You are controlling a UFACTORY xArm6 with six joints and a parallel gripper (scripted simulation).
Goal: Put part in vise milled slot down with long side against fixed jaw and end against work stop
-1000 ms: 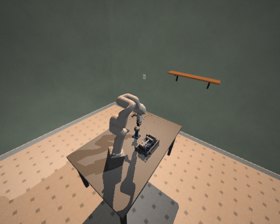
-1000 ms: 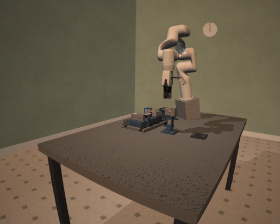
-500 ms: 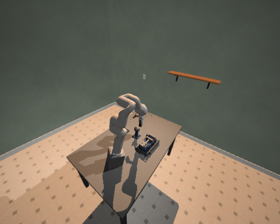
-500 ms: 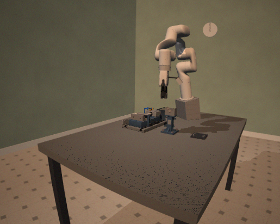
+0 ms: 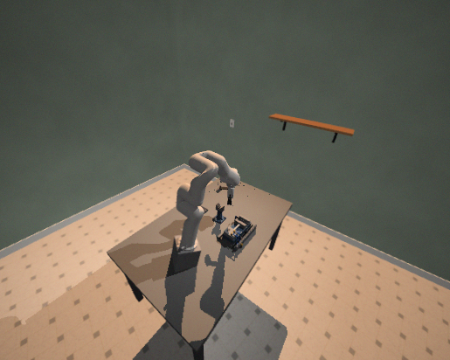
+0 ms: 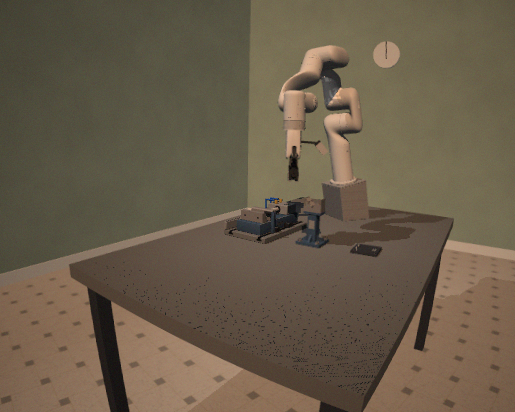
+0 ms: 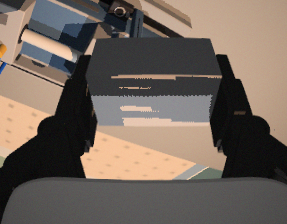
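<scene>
Now: hand 150 mm above the work stop and 90 mm to the left of it. The rest, counted from my hand: air cylinder rod: 170 mm below, 120 mm to the right, 90 mm behind; vise base rail: 220 mm to the right, 210 mm below, 90 mm behind; part: 20 mm below.
</scene>
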